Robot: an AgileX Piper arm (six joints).
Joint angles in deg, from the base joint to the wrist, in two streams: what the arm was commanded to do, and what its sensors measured. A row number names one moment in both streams.
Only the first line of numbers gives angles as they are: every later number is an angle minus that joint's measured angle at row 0.
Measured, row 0:
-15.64 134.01 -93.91 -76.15 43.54 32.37
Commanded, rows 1 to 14:
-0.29 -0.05 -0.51 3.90 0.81 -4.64
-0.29 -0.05 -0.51 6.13 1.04 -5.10
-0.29 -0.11 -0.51 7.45 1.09 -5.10
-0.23 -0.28 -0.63 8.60 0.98 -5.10
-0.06 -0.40 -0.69 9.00 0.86 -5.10
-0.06 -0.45 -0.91 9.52 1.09 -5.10
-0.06 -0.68 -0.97 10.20 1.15 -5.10
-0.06 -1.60 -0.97 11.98 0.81 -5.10
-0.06 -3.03 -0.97 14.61 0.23 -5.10
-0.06 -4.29 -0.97 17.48 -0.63 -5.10
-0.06 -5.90 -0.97 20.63 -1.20 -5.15
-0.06 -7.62 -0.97 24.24 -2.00 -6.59
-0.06 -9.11 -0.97 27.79 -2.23 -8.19
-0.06 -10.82 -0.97 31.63 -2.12 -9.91
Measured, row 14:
0.00 -8.36 -0.63 26.76 -1.94 -7.56
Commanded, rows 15 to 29:
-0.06 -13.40 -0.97 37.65 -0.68 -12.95
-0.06 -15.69 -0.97 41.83 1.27 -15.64
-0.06 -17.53 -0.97 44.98 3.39 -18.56
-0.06 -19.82 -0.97 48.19 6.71 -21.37
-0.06 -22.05 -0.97 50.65 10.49 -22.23
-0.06 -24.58 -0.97 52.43 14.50 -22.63
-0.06 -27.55 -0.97 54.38 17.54 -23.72
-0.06 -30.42 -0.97 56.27 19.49 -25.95
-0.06 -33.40 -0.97 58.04 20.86 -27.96
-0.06 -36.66 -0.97 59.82 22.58 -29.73
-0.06 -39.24 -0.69 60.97 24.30 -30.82
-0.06 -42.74 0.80 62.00 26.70 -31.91
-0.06 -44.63 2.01 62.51 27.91 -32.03
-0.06 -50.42 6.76 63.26 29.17 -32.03
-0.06 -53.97 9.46 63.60 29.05 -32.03
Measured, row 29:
0.00 -50.07 6.82 62.97 25.56 -31.51
